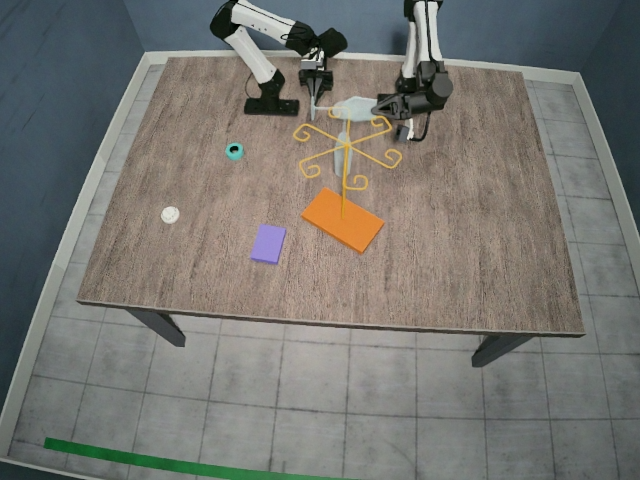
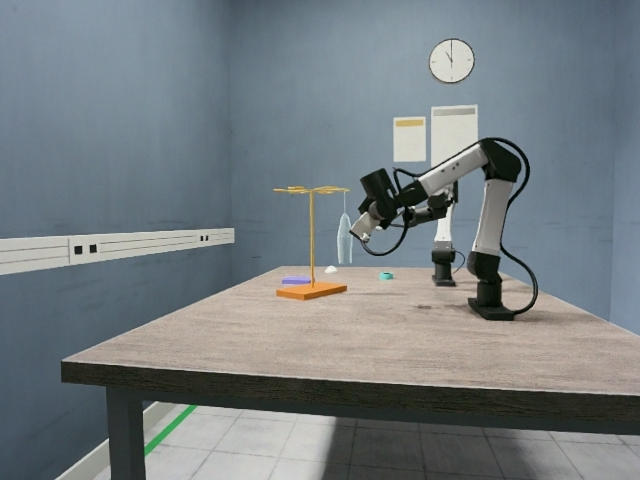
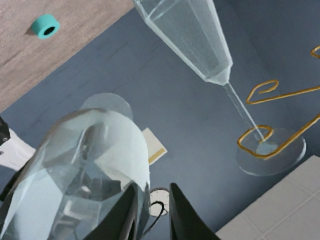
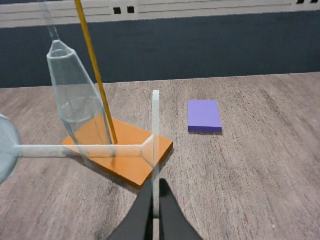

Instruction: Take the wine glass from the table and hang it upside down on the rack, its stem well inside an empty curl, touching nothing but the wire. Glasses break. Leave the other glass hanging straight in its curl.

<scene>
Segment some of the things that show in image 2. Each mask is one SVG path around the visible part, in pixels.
The left gripper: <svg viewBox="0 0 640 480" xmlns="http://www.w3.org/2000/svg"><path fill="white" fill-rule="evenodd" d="M368 196L358 207L359 213L362 215L361 218L351 228L351 231L357 234L365 244L367 244L365 243L366 239L368 239L368 242L370 241L369 235L377 226L386 230L398 214L396 212L394 216L387 219L377 218L372 209L376 200L368 199Z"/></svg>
A yellow wire rack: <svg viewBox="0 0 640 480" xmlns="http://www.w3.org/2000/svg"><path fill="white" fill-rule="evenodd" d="M286 188L294 188L291 191L311 191L311 284L276 290L276 296L305 301L347 291L347 285L325 282L314 283L313 191L319 191L319 193L334 192L317 189L306 190L303 187Z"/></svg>
</scene>
